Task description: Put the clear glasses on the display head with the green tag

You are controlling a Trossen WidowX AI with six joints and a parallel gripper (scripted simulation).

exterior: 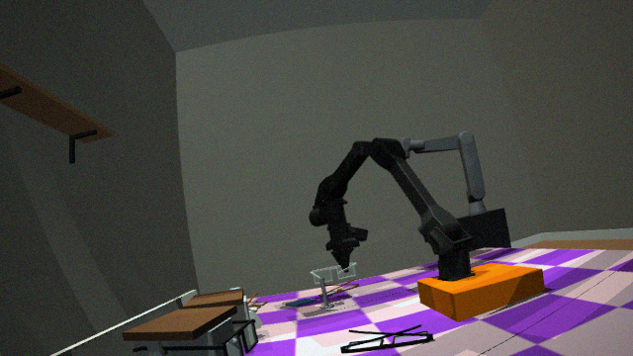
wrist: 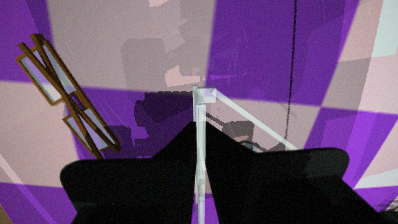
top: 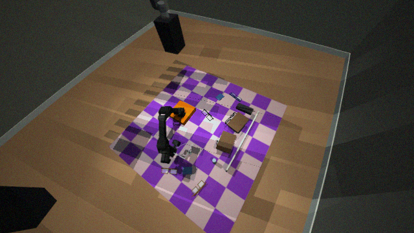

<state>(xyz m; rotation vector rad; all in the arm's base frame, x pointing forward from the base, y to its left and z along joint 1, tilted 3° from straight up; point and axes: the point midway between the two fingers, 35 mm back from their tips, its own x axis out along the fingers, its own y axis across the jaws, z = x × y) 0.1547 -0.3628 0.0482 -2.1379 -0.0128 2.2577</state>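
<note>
The round foot lies 9 cm ahead of my gripper tip, 7 cm to the left of it and 6 cm below it. Round my gripper tip: black case 40 cm ahead, 68 cm to the left, 6 cm below.
</note>
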